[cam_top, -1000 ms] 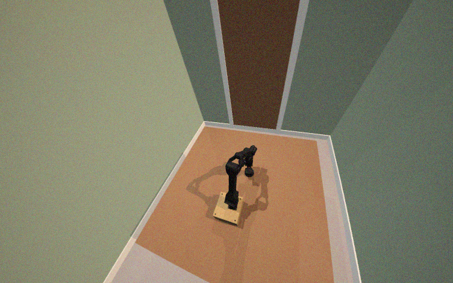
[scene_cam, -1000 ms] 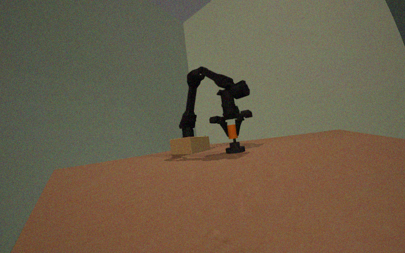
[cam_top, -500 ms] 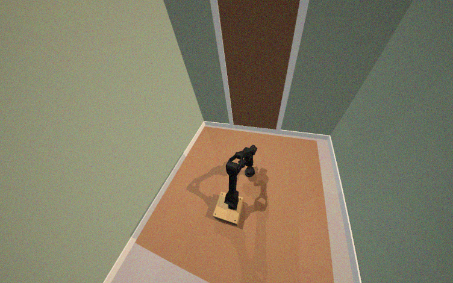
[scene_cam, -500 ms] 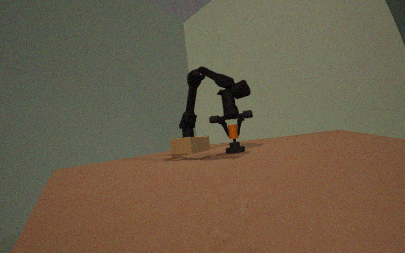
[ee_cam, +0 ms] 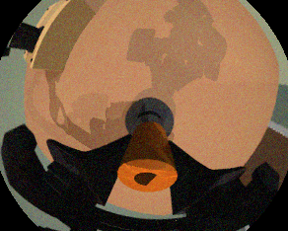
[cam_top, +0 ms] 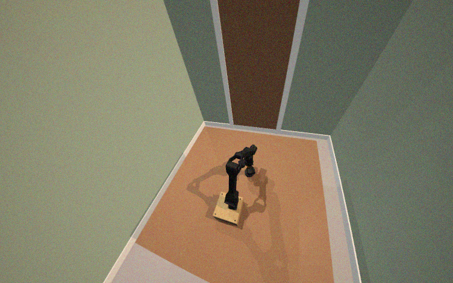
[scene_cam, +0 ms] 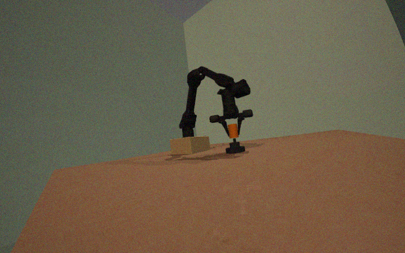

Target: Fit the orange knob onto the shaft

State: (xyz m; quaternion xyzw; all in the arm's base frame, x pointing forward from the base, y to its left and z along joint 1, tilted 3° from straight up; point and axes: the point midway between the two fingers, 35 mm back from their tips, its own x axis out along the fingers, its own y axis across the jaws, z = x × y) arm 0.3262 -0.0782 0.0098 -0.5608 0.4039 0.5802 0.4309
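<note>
The orange knob lies 2 cm above my gripper tip. From my gripper tip the other things lie so: round pedestal: 4 cm below.
</note>
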